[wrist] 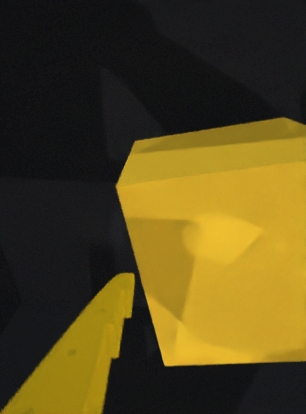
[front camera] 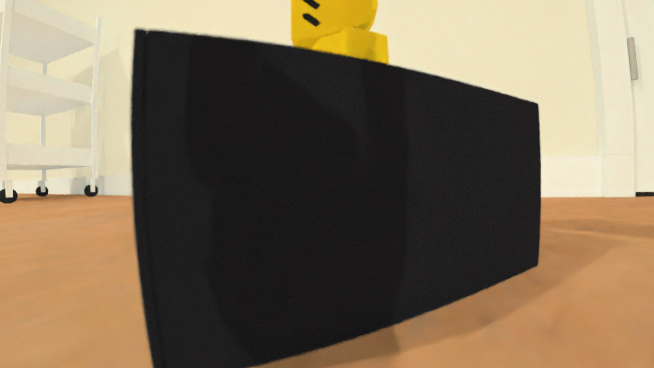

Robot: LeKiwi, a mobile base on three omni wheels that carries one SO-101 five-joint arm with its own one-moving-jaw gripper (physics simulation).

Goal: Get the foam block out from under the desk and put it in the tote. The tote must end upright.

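Places are measured from the arm's base along level axes (x right, y ahead, z up), in centimetres.
Pixels of known places: end effector, tool point: (wrist: 133, 289).
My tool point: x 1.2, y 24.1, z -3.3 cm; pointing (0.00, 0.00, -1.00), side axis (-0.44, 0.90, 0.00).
Observation:
For each thing: its top centre in the pictures, then the offset to it from my tool point. "pt": a spot on its surface instead. Level surfaces: height alone.
- black tote, middle of its top: (front camera: 297, 129) dy +5.1, dx -4.3, dz +4.4 cm
- yellow foam block, middle of its top: (wrist: 234, 294) dy +3.4, dx -0.6, dz -0.8 cm
- white wheeled cart, surface spot: (front camera: 50, 157) pt dy +65.1, dx -105.5, dz +10.1 cm
- white door with a grey handle, surface spot: (front camera: 633, 58) pt dy +27.0, dx +61.8, dz +23.1 cm
- brown floor, its level: dz -5.6 cm
The black tote (front camera: 465, 185) stands upright on the floor and fills the middle of the front view. Its inside walls and bottom show dark in the wrist view (wrist: 45, 225). The yellow foam block (wrist: 240, 280) is large at the right of the wrist view, tilted, with its right side cut off by the frame. My gripper (wrist: 122, 305) is open, over the tote. One notched yellow jaw shows at the lower left, with a thin dark gap between its tip and the block. The other jaw does not show. Yellow parts above the tote's rim in the front view cannot be told apart clearly.
A white wheeled cart (front camera: 50, 157) stands at the left by the pale wall (front camera: 475, 45). A white door with a grey handle (front camera: 633, 58) is at the far right. The brown floor (front camera: 590, 290) shows on both sides of the tote. The desk does not show.

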